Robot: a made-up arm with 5 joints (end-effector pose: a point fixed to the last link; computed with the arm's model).
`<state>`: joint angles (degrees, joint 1 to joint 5).
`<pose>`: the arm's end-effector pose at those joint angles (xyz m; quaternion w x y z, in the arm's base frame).
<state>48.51 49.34 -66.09 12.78 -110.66</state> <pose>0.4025 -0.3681 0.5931 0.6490 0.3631 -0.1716 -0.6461</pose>
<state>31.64 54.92 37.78 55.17 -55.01</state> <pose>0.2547 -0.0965 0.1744 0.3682 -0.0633 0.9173 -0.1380</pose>
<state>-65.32 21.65 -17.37 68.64 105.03</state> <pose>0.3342 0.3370 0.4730 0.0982 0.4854 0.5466 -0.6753</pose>
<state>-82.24 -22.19 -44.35 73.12 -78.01</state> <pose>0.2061 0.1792 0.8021 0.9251 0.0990 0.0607 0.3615</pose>
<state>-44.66 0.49 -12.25 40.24 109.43</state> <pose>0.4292 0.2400 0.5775 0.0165 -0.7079 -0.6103 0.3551</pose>
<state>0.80 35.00 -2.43 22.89 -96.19</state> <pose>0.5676 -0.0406 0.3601 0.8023 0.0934 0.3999 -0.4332</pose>
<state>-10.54 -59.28 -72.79 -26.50 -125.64</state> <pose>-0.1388 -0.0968 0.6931 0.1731 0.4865 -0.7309 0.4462</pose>
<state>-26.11 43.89 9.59 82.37 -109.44</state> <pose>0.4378 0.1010 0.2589 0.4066 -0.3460 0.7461 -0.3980</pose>
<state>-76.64 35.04 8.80 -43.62 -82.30</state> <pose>0.2811 0.4154 0.3802 0.9326 0.1681 0.0578 0.3142</pose>
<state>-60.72 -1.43 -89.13 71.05 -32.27</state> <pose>0.2173 0.1004 0.8276 0.9032 0.0120 -0.3946 0.1684</pose>
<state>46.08 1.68 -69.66 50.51 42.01</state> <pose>0.2747 -0.1584 0.7912 0.4009 -0.8182 -0.0932 -0.4014</pose>
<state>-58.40 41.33 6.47 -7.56 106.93</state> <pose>0.3789 0.3222 0.2740 0.0229 0.6083 0.6533 -0.4501</pose>
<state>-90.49 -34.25 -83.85 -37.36 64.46</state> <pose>0.1696 -0.1638 0.7974 0.4214 0.2460 -0.4447 -0.7511</pose>
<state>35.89 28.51 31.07 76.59 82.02</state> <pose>0.3068 -0.1482 0.3019 0.6586 -0.2595 0.2379 0.6651</pose>
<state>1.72 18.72 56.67 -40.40 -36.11</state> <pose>0.4186 -0.0202 0.2839 0.9284 -0.2818 0.1031 -0.2193</pose>
